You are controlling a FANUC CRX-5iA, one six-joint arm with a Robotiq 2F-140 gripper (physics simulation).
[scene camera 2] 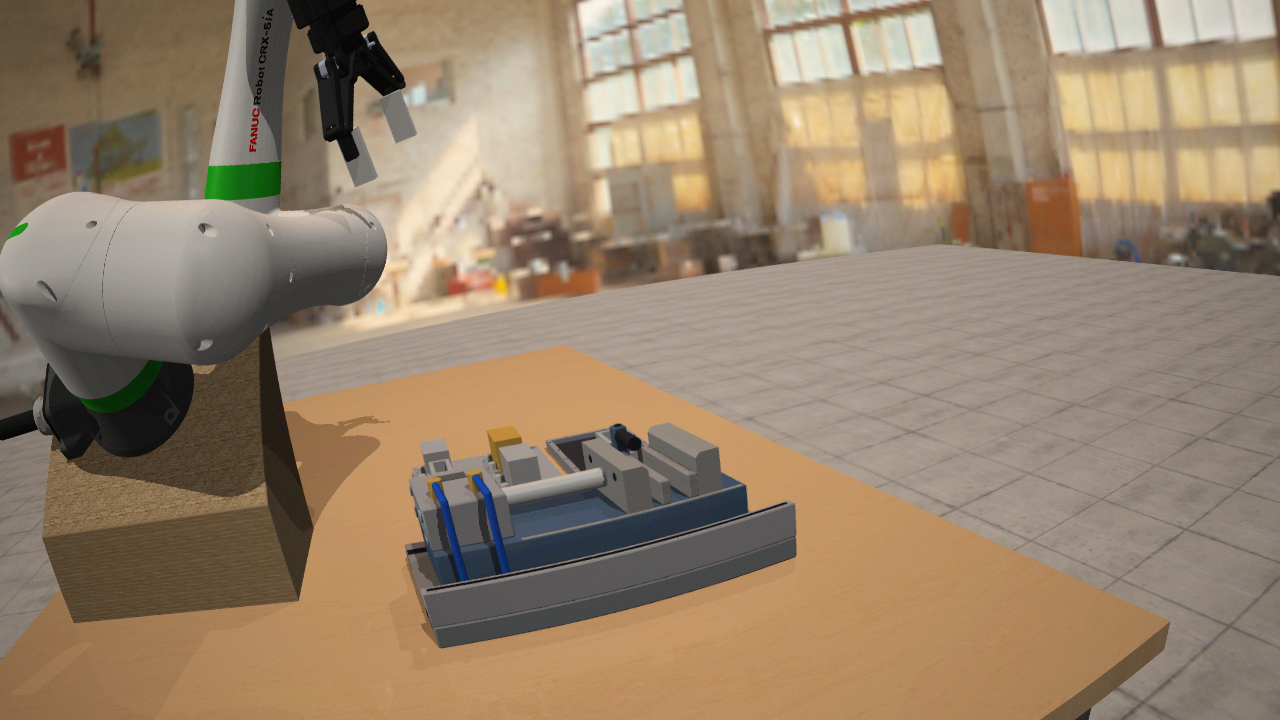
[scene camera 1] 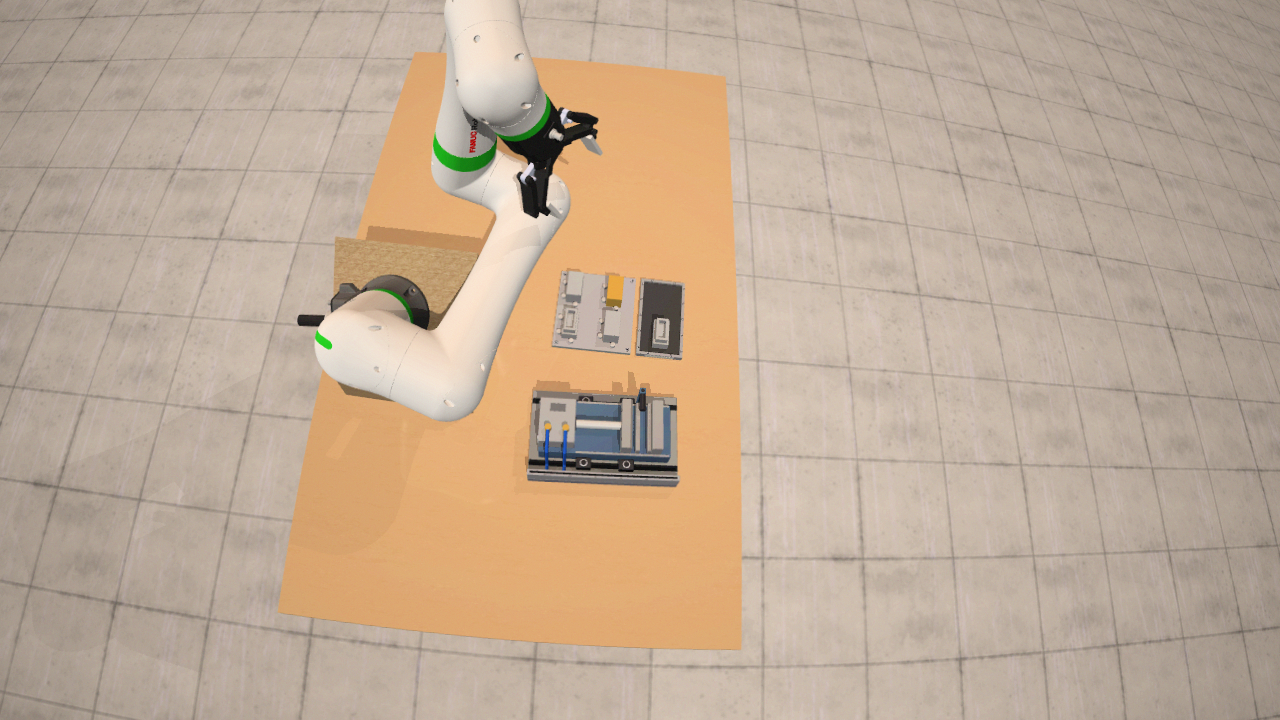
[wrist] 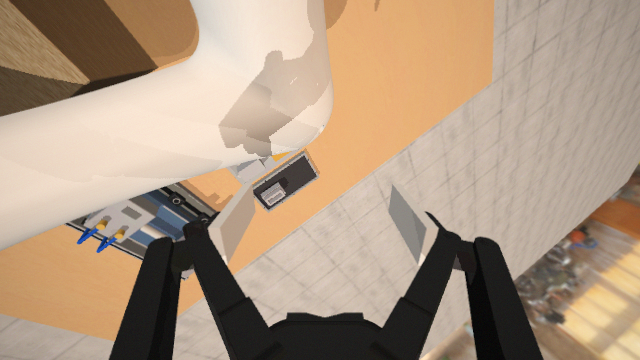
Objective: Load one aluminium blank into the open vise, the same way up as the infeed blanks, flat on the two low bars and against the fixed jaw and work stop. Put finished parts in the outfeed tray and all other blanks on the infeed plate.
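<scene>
My gripper (scene camera 1: 575,178) (scene camera 2: 380,141) (wrist: 322,198) is open and empty, high above the table and away from the infeed plate. The infeed plate (scene camera 1: 590,308) bears a plain-topped grey block (scene camera 1: 573,286) back left, an orange block (scene camera 1: 614,291) back right, a grey block with a recess facing up (scene camera 1: 569,322) front left, and a plain-topped grey block (scene camera 1: 611,325) front right. The outfeed tray (scene camera 1: 662,297) (wrist: 300,172) holds a grey recessed part (scene camera 1: 660,332) (wrist: 273,195). The vise (scene camera 1: 597,440) (scene camera 2: 608,530) is open, with no blank visible between its jaws. The dark work stop (scene camera 1: 641,400) (scene camera 2: 624,437) stands at the jaw gap.
The arm's white links pass over the table's left side and hide part of the infeed plate in the wrist view. The wooden pedestal (scene camera 1: 407,255) (scene camera 2: 179,573) stands at the left. Blue hoses (scene camera 1: 546,447) (scene camera 2: 447,532) rise at the vise's left end.
</scene>
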